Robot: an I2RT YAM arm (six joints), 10 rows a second.
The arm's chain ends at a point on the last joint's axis. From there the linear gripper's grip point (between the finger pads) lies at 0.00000 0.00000 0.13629 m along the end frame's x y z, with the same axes.
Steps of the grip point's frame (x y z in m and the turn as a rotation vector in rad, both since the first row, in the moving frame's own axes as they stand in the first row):
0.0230 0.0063 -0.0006 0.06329 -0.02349 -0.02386
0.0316 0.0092 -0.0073 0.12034 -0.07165 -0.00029
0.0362 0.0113 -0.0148 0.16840 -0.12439 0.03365
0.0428 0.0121 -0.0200 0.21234 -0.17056 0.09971
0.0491 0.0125 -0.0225 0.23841 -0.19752 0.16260
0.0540 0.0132 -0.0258 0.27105 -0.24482 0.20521
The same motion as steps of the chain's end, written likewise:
0.0263 0.0149 -0.0003 0.06329 -0.02349 -0.02386
0.0413 0.0255 -0.0060 0.12034 -0.07165 -0.00029
0.0526 0.0344 -0.0118 0.16840 -0.12439 0.03365
0.0643 0.0418 -0.0150 0.21234 -0.17056 0.09971
0.0729 0.0465 -0.0160 0.23841 -0.19752 0.16260
0.0827 0.0524 -0.0168 0.27105 -0.24482 0.20521

